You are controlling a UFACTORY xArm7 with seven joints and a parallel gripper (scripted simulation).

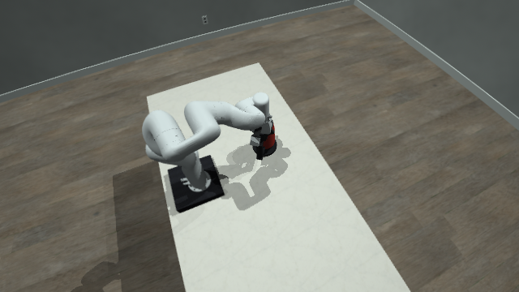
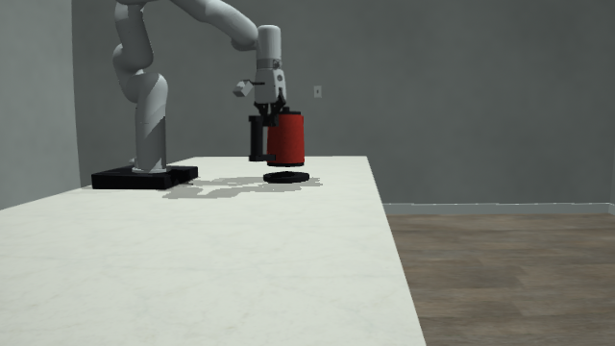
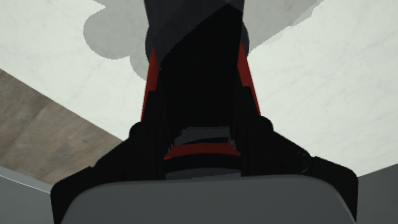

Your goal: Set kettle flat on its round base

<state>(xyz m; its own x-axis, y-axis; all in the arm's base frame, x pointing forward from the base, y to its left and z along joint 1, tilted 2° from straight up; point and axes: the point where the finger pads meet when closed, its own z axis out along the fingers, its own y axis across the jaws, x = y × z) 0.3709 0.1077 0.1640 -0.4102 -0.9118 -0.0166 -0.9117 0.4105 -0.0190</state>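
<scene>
My hand is 50 mm above the red kettle, 30 mm to the right of it and 10 mm short of it. The rest, counted from my hand: round black base 180 mm below, 60 mm to the left, 30 mm ahead.
</scene>
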